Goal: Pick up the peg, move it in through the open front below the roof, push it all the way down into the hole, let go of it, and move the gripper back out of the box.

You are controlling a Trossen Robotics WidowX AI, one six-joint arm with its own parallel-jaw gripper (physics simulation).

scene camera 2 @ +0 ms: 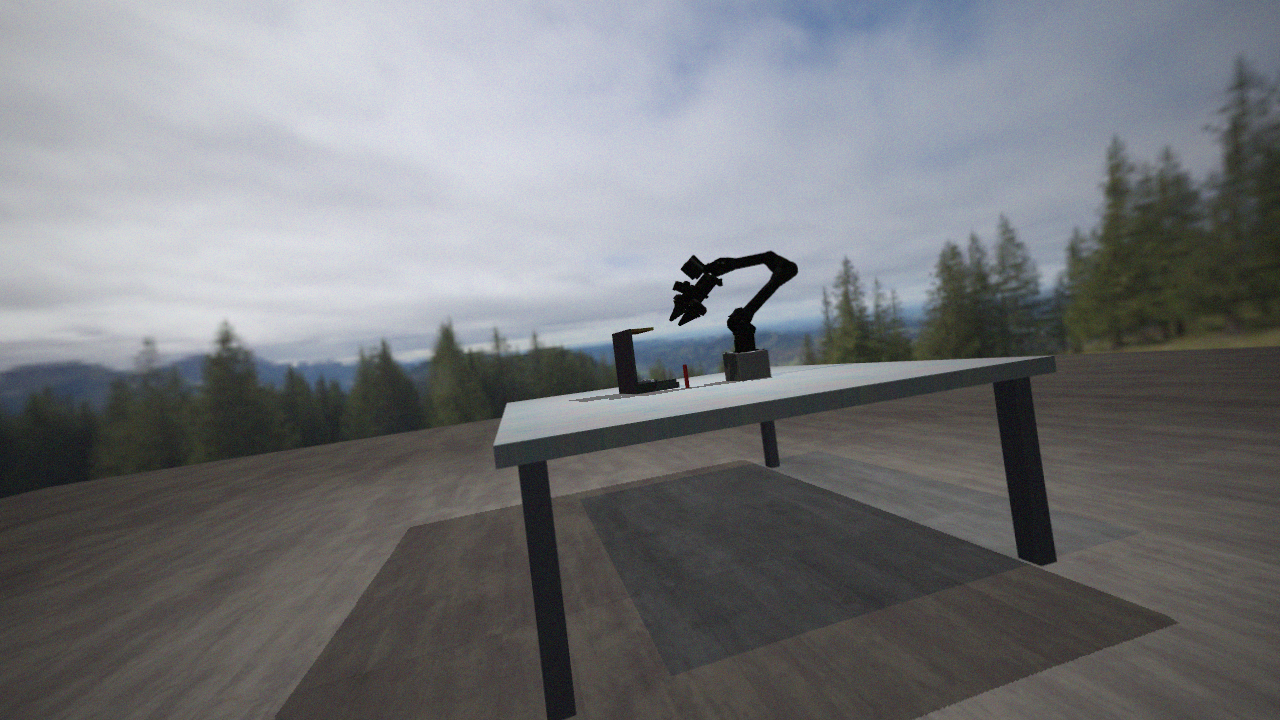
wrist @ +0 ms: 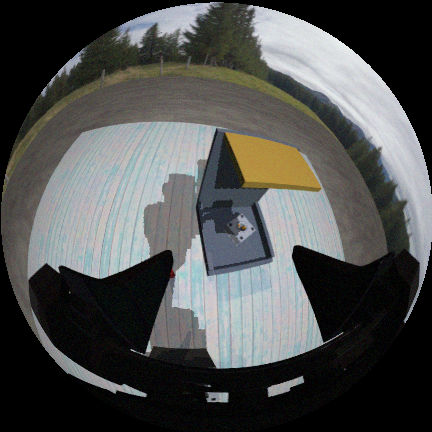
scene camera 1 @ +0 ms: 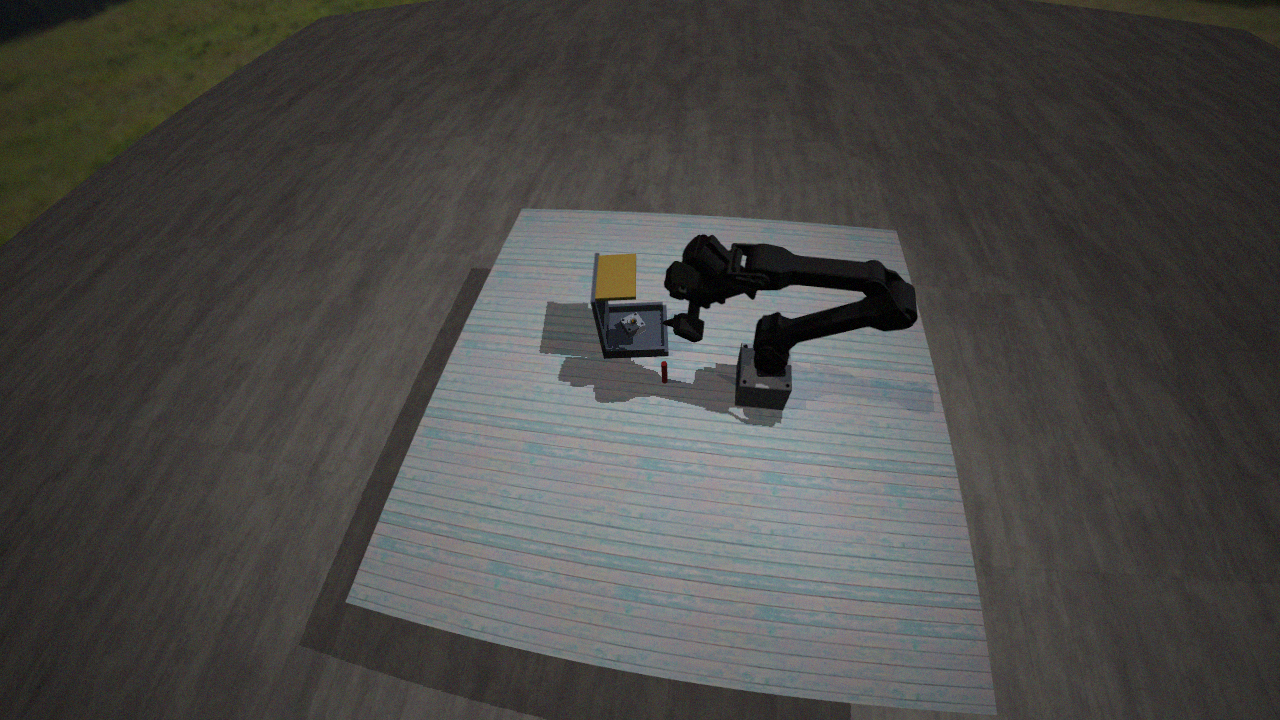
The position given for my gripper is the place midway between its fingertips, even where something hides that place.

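My gripper (scene camera 1: 667, 304) (scene camera 2: 674, 323) (wrist: 234, 255) is open, and my gripper holds nothing. I also see a box (scene camera 1: 654, 342) (scene camera 2: 671, 383) (wrist: 221, 255).
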